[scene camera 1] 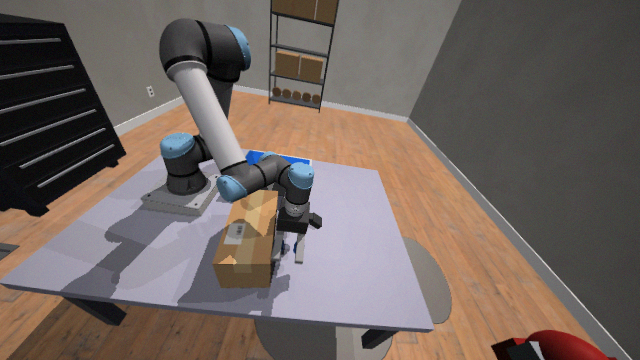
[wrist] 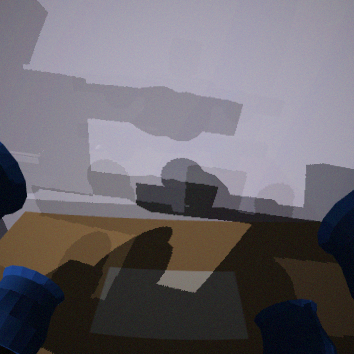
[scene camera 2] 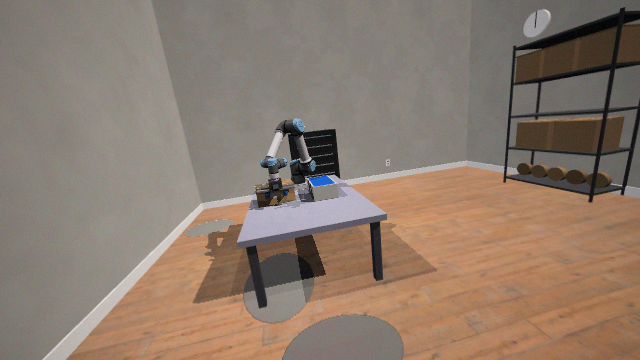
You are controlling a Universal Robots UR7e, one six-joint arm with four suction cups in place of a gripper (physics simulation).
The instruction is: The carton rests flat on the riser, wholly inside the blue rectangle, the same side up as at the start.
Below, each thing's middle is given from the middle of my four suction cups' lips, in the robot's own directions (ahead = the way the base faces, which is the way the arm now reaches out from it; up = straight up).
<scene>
Now: suction cup 14 cm past the brown carton (scene camera 1: 243,258), 1 cm to the left of it and 3 cm above it.
</scene>
